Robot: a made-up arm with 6 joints.
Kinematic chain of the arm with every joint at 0, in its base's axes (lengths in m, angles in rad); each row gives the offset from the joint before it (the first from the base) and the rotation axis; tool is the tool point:
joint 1: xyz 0 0 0.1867 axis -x
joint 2: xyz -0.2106 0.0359 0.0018 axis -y
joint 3: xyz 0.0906 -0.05 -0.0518 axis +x
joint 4: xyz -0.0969 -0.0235 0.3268 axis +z
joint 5: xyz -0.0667 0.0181 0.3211 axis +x
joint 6: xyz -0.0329 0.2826 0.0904 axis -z
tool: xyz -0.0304 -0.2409 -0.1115
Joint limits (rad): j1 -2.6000..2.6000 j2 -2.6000..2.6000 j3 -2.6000..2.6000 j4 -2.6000..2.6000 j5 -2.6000..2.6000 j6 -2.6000..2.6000
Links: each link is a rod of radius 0.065 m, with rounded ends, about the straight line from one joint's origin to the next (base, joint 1, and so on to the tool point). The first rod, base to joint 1, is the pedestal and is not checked.
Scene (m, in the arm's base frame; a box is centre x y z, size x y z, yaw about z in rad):
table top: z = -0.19
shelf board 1: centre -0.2 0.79 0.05 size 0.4 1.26 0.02 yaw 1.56
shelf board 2: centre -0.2 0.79 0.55 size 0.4 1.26 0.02 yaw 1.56
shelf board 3: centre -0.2 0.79 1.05 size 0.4 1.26 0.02 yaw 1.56
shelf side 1: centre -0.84 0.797 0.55 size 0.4 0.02 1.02 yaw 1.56
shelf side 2: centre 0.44 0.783 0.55 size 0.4 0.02 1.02 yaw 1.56
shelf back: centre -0.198 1 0.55 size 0.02 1.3 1.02 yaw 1.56
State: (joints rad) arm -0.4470 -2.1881 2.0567 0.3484 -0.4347 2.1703
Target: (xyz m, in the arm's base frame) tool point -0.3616 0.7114 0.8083
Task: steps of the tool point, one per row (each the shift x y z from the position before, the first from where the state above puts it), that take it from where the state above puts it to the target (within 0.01 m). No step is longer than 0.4 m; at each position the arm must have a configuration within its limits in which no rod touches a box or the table.
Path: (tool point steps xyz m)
1: -0.0482 0.0118 0.2546
2: -0.0572 0.1261 0.2512
3: -0.0636 0.2367 0.1935
4: -0.0672 0.3165 0.0860
5: -0.0682 0.3433 -0.0533
6: -0.0668 0.3059 -0.1968

